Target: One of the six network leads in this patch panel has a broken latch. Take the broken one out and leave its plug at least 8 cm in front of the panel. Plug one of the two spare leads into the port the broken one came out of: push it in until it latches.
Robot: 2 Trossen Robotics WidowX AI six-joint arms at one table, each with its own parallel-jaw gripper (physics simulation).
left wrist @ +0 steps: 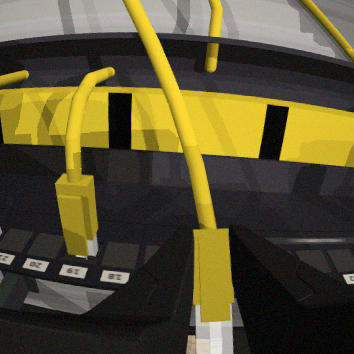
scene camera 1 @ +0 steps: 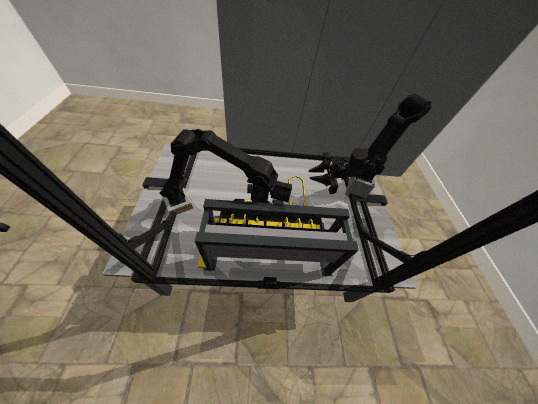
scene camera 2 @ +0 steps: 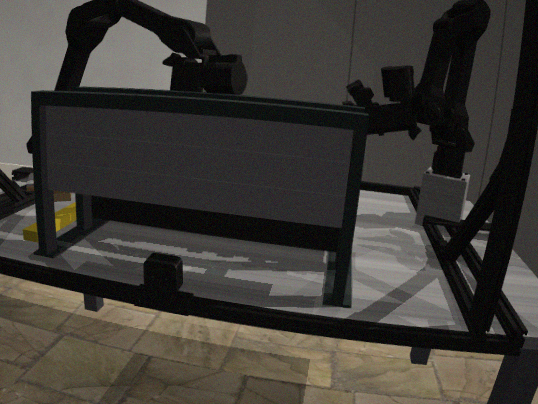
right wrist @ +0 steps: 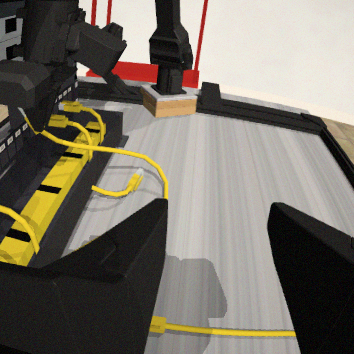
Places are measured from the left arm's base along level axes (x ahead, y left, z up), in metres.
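Pixels of known places: left gripper, fingertip midpoint: (left wrist: 209, 236) (scene camera 1: 257, 220) (right wrist: 40, 127); right gripper, fingertip midpoint: (scene camera 1: 309, 174) (right wrist: 219, 212); left arm's base, origin of the base link: (scene camera 1: 176, 198) (right wrist: 167, 89); right arm's base, origin of the base link: (scene camera 1: 365, 176) (scene camera 2: 447, 173).
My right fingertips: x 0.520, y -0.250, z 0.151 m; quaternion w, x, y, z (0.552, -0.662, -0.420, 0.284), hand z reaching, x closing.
Observation:
Ahead of a thing's pixels: the offset from my right fingertips to its top centre. "*": to the spot under its first point.
My left gripper (left wrist: 209, 236) is shut on a yellow plug {dz -0.054, dx -0.283, dy -0.059 m} (left wrist: 212, 275) with a clear tip, over the dark patch panel {* dz -0.144, dx -0.305, dy -0.058 m} (left wrist: 165, 210). Its tip runs off the bottom of the left wrist view, so I cannot tell how it lies to a port. Another plug {* dz -0.100, dx -0.320, dy -0.021 m} (left wrist: 77, 215) sits at the port labelled 19. In the right wrist view, two plugs {* dz -0.105, dx -0.362, dy +0.007 m} (right wrist: 72, 106) {* dz -0.105, dx -0.315, dy -0.020 m} (right wrist: 59, 121) sit at the panel. A loose plug {* dz -0.180, dx -0.248, dy +0.071 m} (right wrist: 135, 181) with a clear tip lies on the table, and another plug (right wrist: 158, 325) lies nearer. My right gripper (scene camera 1: 312, 174) (right wrist: 219, 212) is part open and empty, above the table.
A yellow bar with black gaps {* dz -0.155, dx -0.259, dy -0.033 m} (left wrist: 220, 125) (right wrist: 50, 190) runs along the panel's front, with leads passing it. The dark rack frame {* dz +0.066, dx -0.328, dy -0.223 m} (scene camera 1: 275, 245) (scene camera 2: 200, 102) holds the panel. A yellow lead {* dz -0.137, dx -0.263, dy +0.061 m} (right wrist: 125, 150) arches from my left gripper across the right wrist view.

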